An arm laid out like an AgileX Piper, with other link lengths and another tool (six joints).
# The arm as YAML. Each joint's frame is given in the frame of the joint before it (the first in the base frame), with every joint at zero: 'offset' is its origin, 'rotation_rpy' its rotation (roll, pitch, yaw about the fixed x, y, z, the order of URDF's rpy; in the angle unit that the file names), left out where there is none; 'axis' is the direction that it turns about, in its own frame. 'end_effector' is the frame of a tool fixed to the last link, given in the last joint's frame.
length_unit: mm
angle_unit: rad
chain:
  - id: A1
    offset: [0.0, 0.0, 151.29]
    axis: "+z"
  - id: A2
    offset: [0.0, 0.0, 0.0]
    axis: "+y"
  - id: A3
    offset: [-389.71, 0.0, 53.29]
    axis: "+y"
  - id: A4
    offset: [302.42, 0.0, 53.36]
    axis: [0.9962, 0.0, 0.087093]
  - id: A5
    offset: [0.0, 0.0, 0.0]
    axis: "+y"
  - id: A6
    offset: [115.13, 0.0, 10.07]
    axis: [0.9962, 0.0, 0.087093]
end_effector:
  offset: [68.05, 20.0, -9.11]
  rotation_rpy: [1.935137, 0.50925, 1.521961]
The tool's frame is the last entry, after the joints.
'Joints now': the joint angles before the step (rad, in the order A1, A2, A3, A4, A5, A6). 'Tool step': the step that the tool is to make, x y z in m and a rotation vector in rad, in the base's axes. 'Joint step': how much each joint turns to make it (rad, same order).
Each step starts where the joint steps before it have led.
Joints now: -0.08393, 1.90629, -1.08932, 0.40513, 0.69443, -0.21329
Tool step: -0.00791, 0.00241, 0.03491, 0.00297, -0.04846, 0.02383
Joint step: 0.00001, -0.07987, -0.00002, 0.00000, 0.03827, -0.01289
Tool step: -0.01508, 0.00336, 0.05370, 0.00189, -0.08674, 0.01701
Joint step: -0.00001, -0.12685, -0.00001, 0.00000, 0.04488, -0.00246
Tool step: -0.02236, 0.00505, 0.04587, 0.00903, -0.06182, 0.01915
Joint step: 0.00000, -0.11527, -0.00001, 0.00408, 0.05927, 0.00000
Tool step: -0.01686, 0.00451, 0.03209, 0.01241, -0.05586, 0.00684
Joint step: 0.00000, -0.08289, 0.00001, 0.01348, 0.03089, -0.00002
